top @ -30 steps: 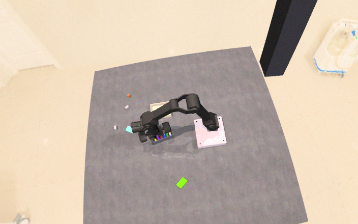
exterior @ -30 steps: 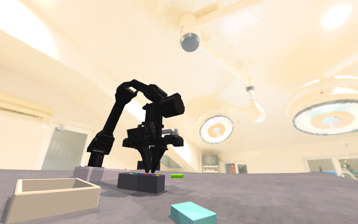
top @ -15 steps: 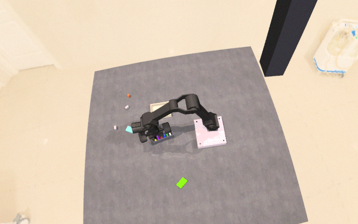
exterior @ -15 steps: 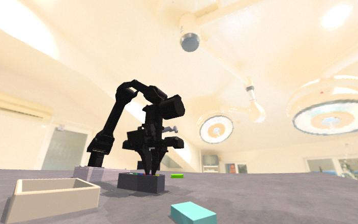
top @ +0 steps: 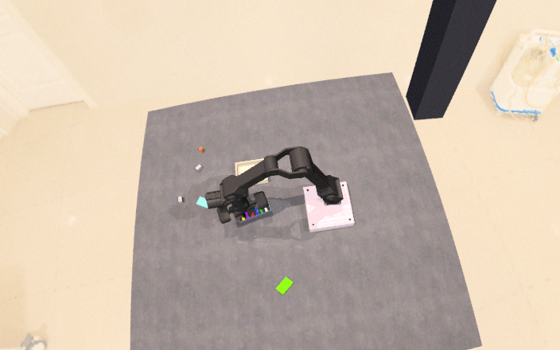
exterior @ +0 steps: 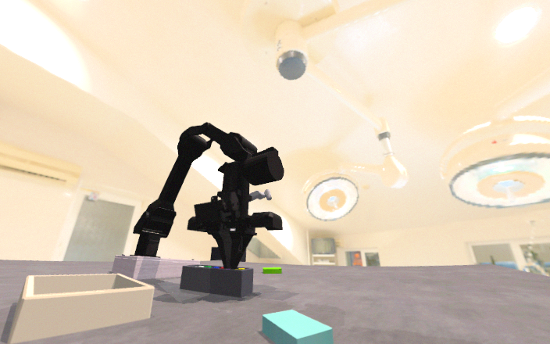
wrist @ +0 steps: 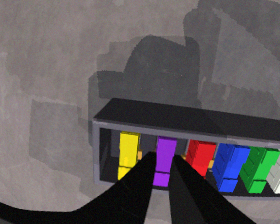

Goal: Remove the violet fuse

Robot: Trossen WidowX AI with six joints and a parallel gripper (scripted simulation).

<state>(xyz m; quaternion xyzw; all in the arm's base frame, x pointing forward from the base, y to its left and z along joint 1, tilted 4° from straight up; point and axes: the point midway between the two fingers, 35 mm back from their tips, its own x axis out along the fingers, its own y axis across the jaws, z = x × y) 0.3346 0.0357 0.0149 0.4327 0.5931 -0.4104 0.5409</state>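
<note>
The cream tray lies 2 cm behind my gripper tip, 20 cm to the right of it and 3 cm below it. Round my gripper tip: green card 12 cm behind, 28 cm to the left, 3 cm below; then violet fuse 1 cm below; then cyan block 19 cm ahead, 8 cm to the right, 3 cm below.
</note>
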